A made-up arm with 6 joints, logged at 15 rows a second.
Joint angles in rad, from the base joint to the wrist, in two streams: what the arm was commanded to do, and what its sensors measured. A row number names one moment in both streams.
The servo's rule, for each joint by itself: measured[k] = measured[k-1] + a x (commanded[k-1-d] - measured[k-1]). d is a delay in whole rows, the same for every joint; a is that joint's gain. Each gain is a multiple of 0.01, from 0.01 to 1. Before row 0 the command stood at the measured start. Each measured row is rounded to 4 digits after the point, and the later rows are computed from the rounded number. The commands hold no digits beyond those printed.
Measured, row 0:
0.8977 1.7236 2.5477 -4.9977 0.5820 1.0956
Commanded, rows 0 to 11:
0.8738 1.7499 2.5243 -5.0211 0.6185 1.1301
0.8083 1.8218 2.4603 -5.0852 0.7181 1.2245
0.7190 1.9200 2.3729 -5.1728 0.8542 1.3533
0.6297 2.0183 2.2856 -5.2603 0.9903 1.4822
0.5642 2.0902 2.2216 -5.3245 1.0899 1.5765
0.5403 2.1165 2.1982 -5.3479 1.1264 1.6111
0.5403 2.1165 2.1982 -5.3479 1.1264 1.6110
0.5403 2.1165 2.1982 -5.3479 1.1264 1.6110
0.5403 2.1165 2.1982 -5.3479 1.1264 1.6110
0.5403 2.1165 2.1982 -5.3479 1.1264 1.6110
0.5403 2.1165 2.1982 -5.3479 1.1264 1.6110
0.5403 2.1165 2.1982 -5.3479 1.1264 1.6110
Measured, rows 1 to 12:
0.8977 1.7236 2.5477 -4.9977 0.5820 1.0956
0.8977 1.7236 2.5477 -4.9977 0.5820 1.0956
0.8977 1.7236 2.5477 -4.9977 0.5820 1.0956
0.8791 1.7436 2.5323 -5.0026 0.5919 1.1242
0.8239 1.8030 2.4848 -5.0199 0.6260 1.2074
0.7421 1.8919 2.4109 -5.0520 0.6876 1.3285
0.6544 1.9880 2.3282 -5.0957 0.7693 1.4561
0.5840 2.0657 2.2578 -5.1437 0.8559 1.5560
0.5499 2.1043 2.2185 -5.1866 0.9289 1.6017
0.5424 2.1136 2.2051 -5.2205 0.9822 1.6094
0.5408 2.1158 2.2005 -5.2473 1.0211 1.6107
0.5404 2.1163 2.1990 -5.2684 1.0495 1.6109
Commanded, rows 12 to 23:
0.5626 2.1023 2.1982 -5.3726 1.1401 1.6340
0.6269 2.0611 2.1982 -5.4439 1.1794 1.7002
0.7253 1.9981 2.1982 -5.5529 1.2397 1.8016
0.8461 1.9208 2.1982 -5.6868 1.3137 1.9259
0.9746 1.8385 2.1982 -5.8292 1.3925 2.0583
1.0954 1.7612 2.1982 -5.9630 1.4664 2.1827
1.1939 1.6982 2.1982 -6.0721 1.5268 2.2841
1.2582 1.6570 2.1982 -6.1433 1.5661 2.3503
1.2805 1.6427 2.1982 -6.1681 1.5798 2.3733
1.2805 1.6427 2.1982 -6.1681 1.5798 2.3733
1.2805 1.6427 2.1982 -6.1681 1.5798 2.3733
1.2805 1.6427 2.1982 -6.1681 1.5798 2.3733
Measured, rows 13 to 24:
0.5403 2.1165 2.1985 -5.2851 1.0703 1.6110
0.5403 2.1165 2.1983 -5.2983 1.0854 1.6110
0.5403 2.1165 2.1982 -5.3087 1.0965 1.6110
0.5577 2.1057 2.1982 -5.3221 1.1083 1.6301
0.6117 2.0718 2.1982 -5.3477 1.1275 1.6883
0.7003 2.0158 2.1982 -5.3908 1.1578 1.7823
0.8140 1.9436 2.1982 -5.4530 1.1999 1.9015
0.9393 1.8637 2.1982 -5.5320 1.2519 2.0316
1.0611 1.7858 2.1982 -5.6225 1.3098 2.1570
1.1647 1.7192 2.1982 -5.7169 1.3684 2.2625
1.2376 1.6719 2.1982 -5.8064 1.4218 2.3354
1.2711 1.6497 2.1982 -5.8824 1.4645 2.3669

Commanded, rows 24 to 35:
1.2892 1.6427 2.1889 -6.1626 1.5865 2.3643
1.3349 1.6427 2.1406 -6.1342 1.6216 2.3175
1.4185 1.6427 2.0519 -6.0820 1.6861 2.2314
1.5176 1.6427 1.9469 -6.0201 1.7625 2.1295
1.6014 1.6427 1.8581 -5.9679 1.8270 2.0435
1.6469 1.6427 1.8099 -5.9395 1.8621 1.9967
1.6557 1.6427 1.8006 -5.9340 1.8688 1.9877
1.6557 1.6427 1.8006 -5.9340 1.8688 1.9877
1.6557 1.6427 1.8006 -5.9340 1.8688 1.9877
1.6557 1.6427 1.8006 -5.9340 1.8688 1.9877
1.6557 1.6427 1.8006 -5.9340 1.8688 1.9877
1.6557 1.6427 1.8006 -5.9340 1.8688 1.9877
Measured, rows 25 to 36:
1.2784 1.6444 2.1982 -5.9424 1.4956 2.3722
1.2800 1.6431 2.1982 -5.9898 1.5183 2.3731
1.2804 1.6428 2.1982 -6.0272 1.5349 2.3733
1.2873 1.6427 2.1921 -6.0556 1.5488 2.3658
1.3244 1.6427 2.1581 -6.0721 1.5685 2.3257
1.3978 1.6427 2.0880 -6.0742 1.6003 2.2474
1.4912 1.6427 1.9949 -6.0628 1.6441 2.1495
1.5772 1.6427 1.9046 -6.0429 1.6935 2.0615
1.6316 1.6427 1.8421 -6.0212 1.7390 2.0077
1.6504 1.6427 1.8147 -6.0029 1.7740 1.9911
1.6545 1.6427 1.8054 -5.9884 1.7996 1.9883
1.6554 1.6427 1.8022 -5.9770 1.8183 1.9878

